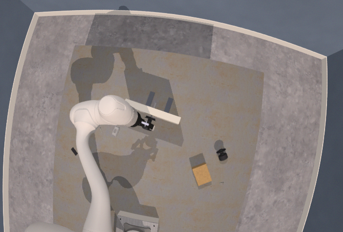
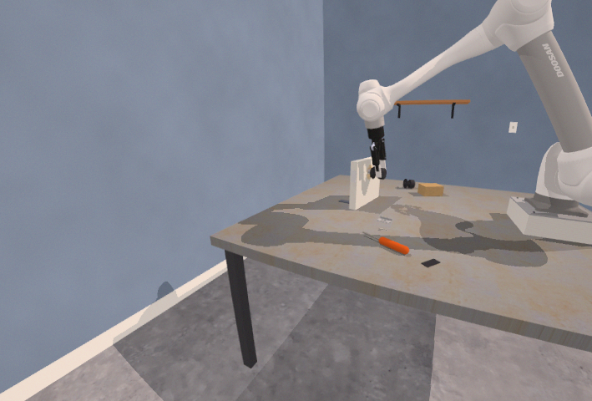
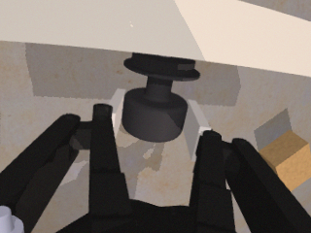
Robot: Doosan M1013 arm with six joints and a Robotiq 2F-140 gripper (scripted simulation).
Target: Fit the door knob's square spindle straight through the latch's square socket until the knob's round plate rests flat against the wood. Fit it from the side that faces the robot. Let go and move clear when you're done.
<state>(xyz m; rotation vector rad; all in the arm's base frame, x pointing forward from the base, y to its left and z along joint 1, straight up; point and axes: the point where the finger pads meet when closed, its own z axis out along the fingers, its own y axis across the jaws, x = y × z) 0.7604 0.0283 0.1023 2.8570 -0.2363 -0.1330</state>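
Now: hand 80 mm short of the latch socket, 20 mm to the left of it and 20 mm above it. The rest, counted from my hand: tan block (240 mm behind, 370 mm to the right, 160 mm below); then orange screwdriver (120 mm behind, 440 mm to the left, 180 mm below); then pale wood door panel (80 mm ahead, 20 mm to the right, 50 mm below).
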